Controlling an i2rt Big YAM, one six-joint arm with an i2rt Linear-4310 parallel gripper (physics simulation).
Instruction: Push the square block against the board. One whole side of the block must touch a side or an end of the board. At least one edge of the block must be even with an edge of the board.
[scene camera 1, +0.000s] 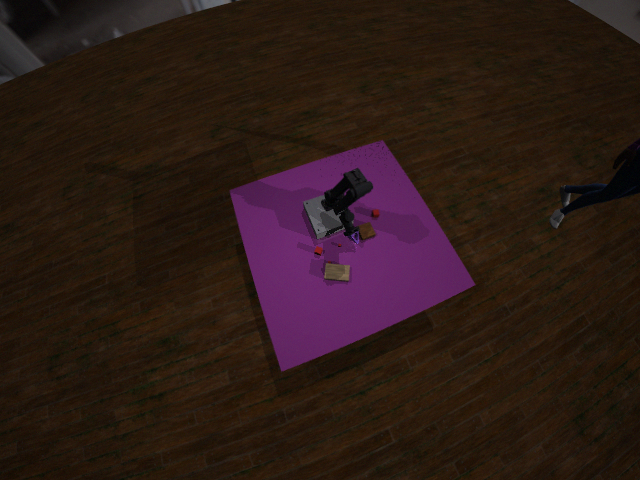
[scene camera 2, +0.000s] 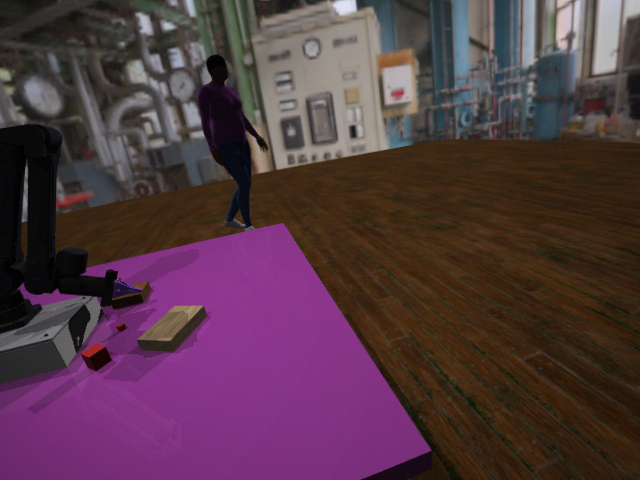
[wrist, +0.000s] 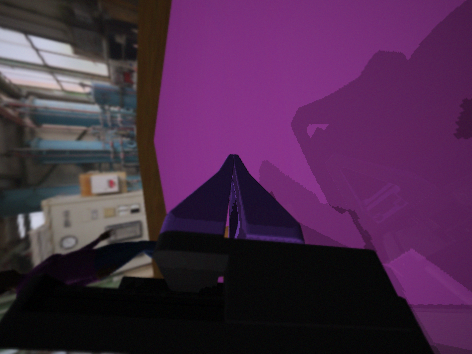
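Seen in the pictures: gripper, fingertip midpoint: (scene camera 1: 357, 243) (scene camera 2: 141, 290) (wrist: 232, 161); arm's base, origin of the base link: (scene camera 1: 331, 203) (scene camera 2: 17, 321).
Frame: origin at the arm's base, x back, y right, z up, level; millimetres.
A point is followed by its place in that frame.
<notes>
The square block (scene camera 1: 367, 231) @(x -278, y -117, z -47 mm) (scene camera 2: 135, 297) @(x -289, y -63, z -55 mm), dark brown, lies flat near the arm's base. The board (scene camera 1: 337, 272) @(x -422, y 192, z -46 mm) (scene camera 2: 173, 328) @(x -421, y 229, z -46 mm), a light wooden rectangle, lies apart from the block, farther out from the base. My gripper (scene camera 1: 356, 241) @(x -327, y -9, z -17 mm) (scene camera 2: 139, 290) @(x -327, y -9, z -17 mm) (wrist: 232, 161) @(x -327, y -9, z -17 mm) is shut and empty, with its purple fingers low beside the block, on its left in scene camera 1. I cannot tell whether the fingers touch the block. They hide part of it in scene camera 2. The block and the board do not show in the wrist view.
A red cube (scene camera 1: 318, 251) @(x -248, y 232, z -38 mm) (scene camera 2: 96, 357) @(x -247, y 247, z -48 mm) and a tiny red cube (scene camera 1: 339, 245) @(x -269, y 89, z -64 mm) (scene camera 2: 120, 327) @(x -267, y 96, z -65 mm) lie between the grey base (scene camera 1: 315, 215) @(x -33, y 138, z 5 mm) (scene camera 2: 31, 356) @(x -97, y 188, z -25 mm) and the board. Another red cube (scene camera 1: 375, 213) @(x -195, y -234, z -37 mm) lies beyond the block. A small red piece (scene camera 1: 328, 262) @(x -335, y 208, z -62 mm) shows at the board's edge.
</notes>
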